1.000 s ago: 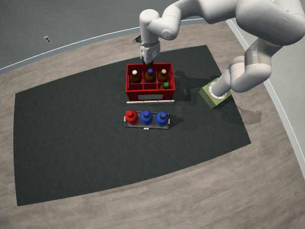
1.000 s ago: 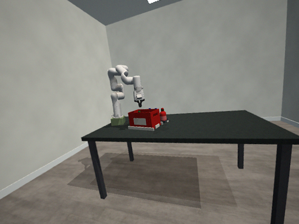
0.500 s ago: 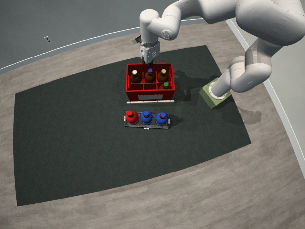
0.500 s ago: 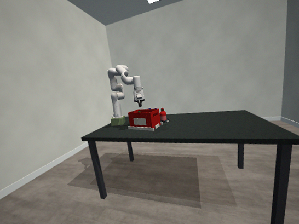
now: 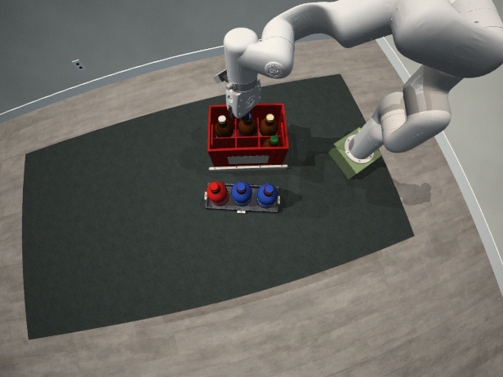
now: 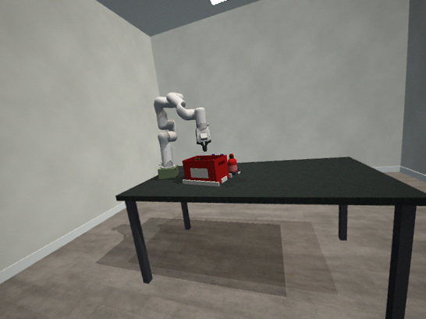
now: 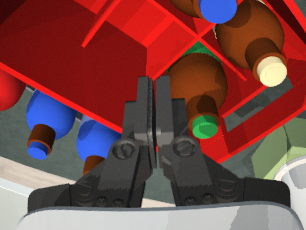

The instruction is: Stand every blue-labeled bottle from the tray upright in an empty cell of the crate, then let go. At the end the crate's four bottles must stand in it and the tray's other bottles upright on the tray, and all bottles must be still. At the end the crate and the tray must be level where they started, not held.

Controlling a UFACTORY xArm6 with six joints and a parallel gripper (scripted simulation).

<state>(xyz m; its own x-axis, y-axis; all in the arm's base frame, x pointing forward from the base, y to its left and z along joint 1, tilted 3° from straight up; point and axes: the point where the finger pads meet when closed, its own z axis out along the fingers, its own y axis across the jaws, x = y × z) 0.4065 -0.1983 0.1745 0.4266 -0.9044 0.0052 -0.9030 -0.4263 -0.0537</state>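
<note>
The red-labeled bottle lies 170 mm ahead of my hand, 160 mm to the left of it and 160 mm below it. Round my hand: crate 160 mm below, 10 mm behind; grey tray 230 mm below, 200 mm to the left, 90 mm ahead.
</note>
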